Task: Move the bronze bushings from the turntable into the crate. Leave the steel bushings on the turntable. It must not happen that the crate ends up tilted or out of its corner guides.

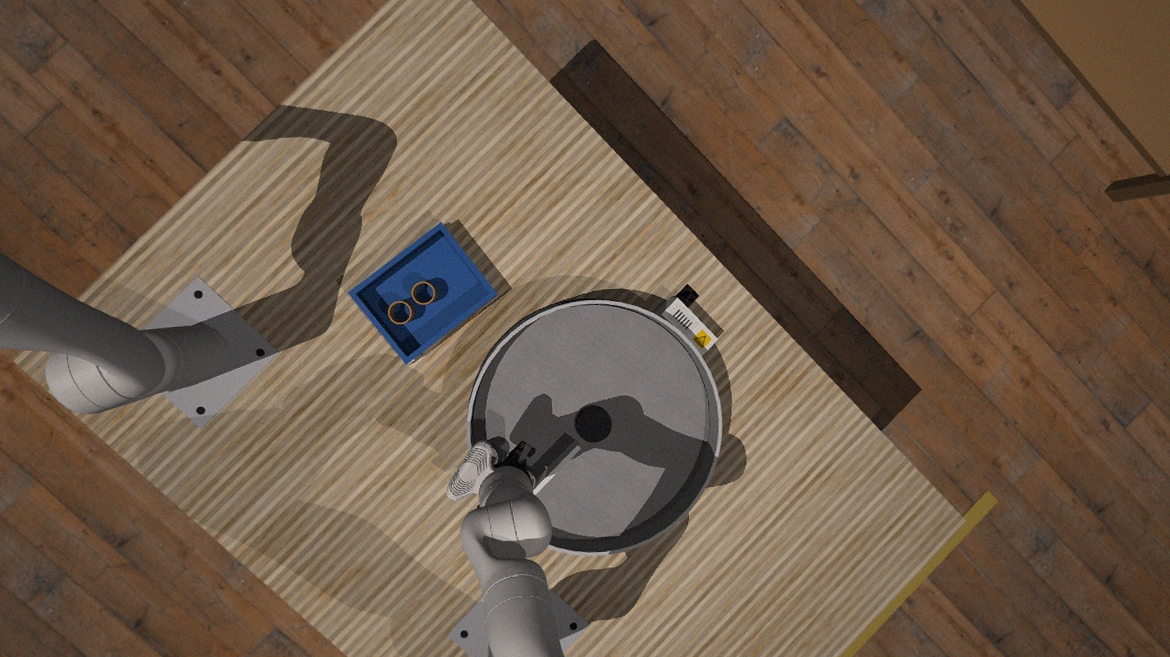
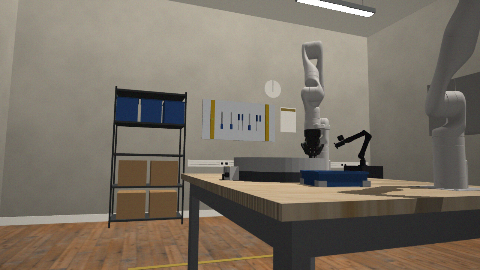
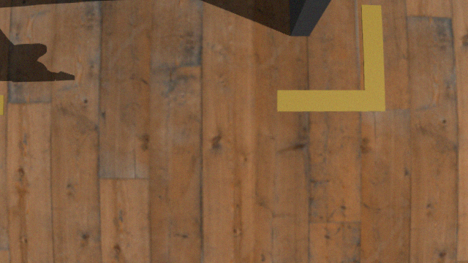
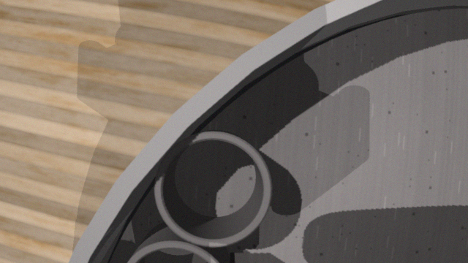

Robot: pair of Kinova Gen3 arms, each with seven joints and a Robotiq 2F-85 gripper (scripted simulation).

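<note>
The round grey turntable lies 15 cm ahead of my right hand, 6 cm to the right of it and 4 cm below it. From my right hand the other things lie so: blue crate 11 cm ahead, 29 cm to the left, 7 cm below.
</note>
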